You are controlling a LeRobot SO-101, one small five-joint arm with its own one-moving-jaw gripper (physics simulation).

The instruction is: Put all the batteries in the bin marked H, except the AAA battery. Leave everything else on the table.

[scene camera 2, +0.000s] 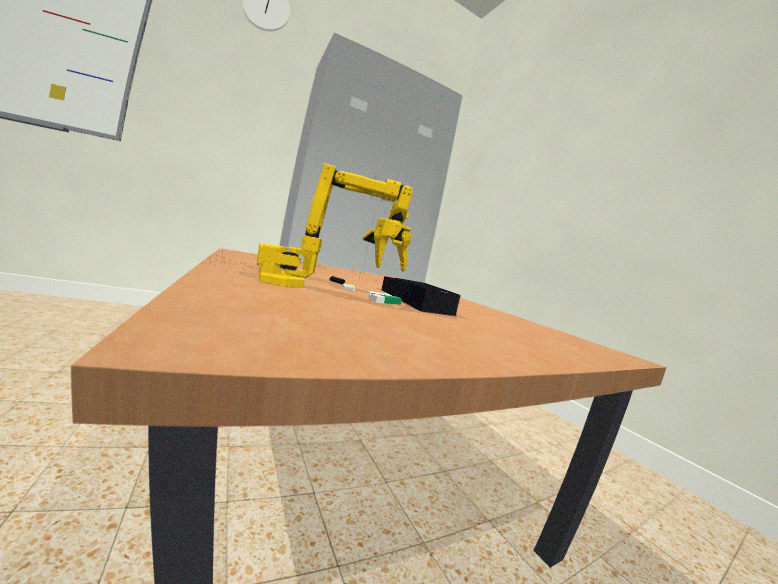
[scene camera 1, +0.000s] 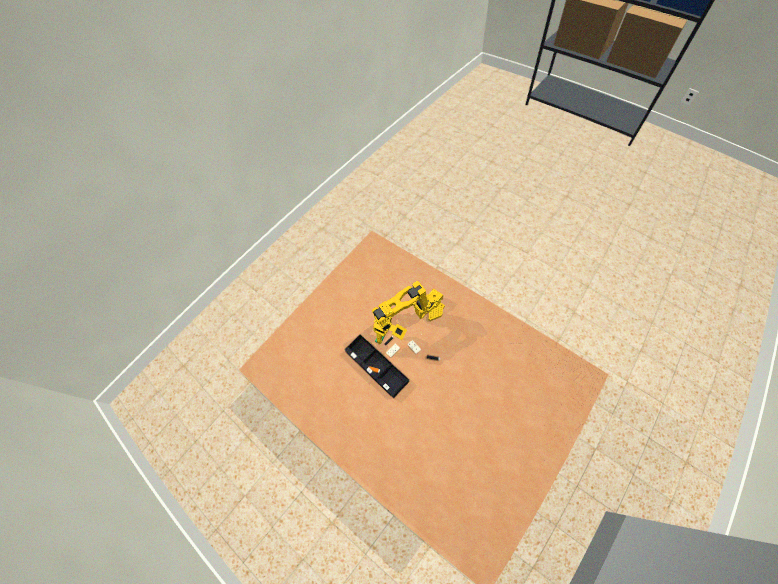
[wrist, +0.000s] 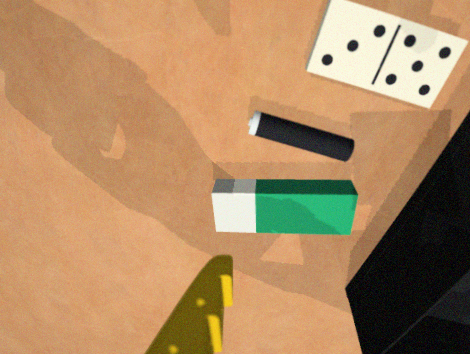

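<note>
There is a black three-compartment bin [scene camera 2: 424, 297] here, and I find the bin again in scene camera 1 [scene camera 1: 392, 380] and in the wrist view [wrist: 405, 289]. I also see a domino [wrist: 387, 54], a thin black battery [wrist: 263, 125] and a green-and-white block [wrist: 289, 206].
</note>
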